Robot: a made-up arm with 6 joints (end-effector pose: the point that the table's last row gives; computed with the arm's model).
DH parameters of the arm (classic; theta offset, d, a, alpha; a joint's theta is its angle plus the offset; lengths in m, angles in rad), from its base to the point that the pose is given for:
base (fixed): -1.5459 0 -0.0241 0
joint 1: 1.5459 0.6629 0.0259 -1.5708
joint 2: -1.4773 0 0.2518 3.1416
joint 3: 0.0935 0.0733 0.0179 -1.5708
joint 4: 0 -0.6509 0.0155 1.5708
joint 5: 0 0.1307 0.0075 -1.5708
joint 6: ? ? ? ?
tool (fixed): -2.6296 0.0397 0 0
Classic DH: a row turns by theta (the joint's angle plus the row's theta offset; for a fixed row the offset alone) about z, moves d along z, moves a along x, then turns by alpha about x.
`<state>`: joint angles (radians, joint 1 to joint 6).
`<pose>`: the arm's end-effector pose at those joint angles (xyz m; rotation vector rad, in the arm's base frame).
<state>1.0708 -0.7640 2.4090 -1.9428 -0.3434 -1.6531</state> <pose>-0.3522 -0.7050 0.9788 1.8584 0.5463 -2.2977</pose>
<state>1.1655 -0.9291 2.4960 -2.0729 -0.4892 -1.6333</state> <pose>-0.3175 -0.7610 0.7703 -2.2037 -0.7804 2.0725</pose>
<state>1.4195 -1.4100 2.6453 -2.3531 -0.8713 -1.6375</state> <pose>-0.1361 -0.6777 0.2543 -1.9923 -1.1117 1.0779</pose>
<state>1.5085 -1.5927 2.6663 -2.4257 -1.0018 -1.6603</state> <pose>-0.0777 -0.5785 0.1146 -1.7706 -1.1467 0.8536</pose>
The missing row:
joint 6: 1.1373 0.0174 0.0236 2.6473
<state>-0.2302 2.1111 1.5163 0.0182 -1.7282 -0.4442</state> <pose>0.7352 -0.3574 0.1401 0.1336 -2.6201 0.3730</pose>
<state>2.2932 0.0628 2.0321 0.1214 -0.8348 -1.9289</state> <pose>0.3308 -0.0016 1.5115 -0.0262 -1.2401 -2.6083</pose>
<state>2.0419 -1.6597 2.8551 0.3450 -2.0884 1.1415</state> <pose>0.2883 -0.1709 0.0192 1.2017 0.3725 0.3476</pose>
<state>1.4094 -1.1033 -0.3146 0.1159 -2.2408 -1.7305</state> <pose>0.2698 0.2365 1.2798 -0.2560 2.6910 -0.4363</pose>
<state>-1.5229 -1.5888 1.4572 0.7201 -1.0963 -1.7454</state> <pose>-0.2324 0.9217 0.6181 0.1474 -1.1153 -0.3880</pose>
